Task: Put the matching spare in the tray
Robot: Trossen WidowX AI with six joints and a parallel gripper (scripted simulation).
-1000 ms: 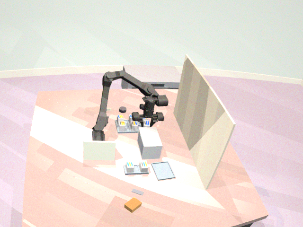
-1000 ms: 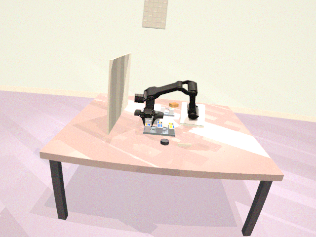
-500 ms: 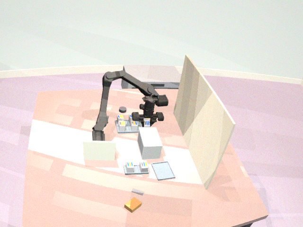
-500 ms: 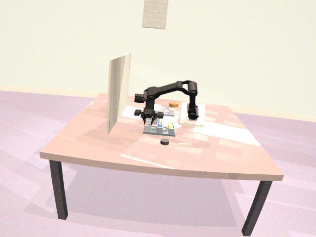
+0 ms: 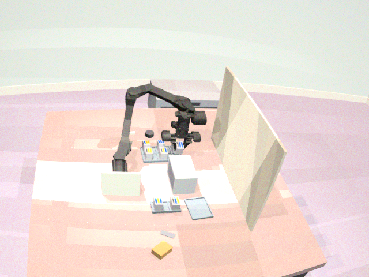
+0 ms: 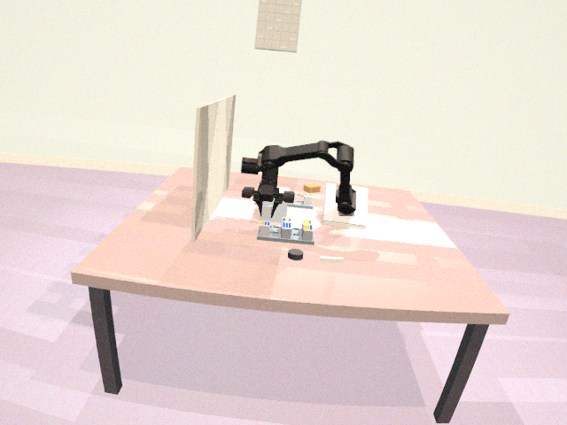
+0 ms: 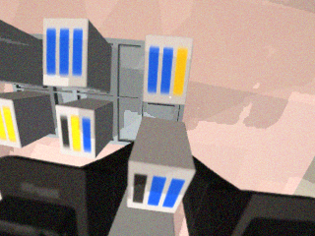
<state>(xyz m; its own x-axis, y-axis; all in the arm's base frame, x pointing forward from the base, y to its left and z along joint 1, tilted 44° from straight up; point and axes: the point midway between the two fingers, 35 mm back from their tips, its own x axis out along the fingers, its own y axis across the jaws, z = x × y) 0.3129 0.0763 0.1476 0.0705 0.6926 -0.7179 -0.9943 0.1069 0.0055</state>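
The flat tray is 10 mm ahead of my gripper tip, 350 mm to the right of it and 50 mm below it. Also, from my gripper tip: grey spare: 30 mm above; black puck: 110 mm behind, 210 mm to the left, 40 mm below; mounted unit: 30 mm behind, 160 mm to the right.
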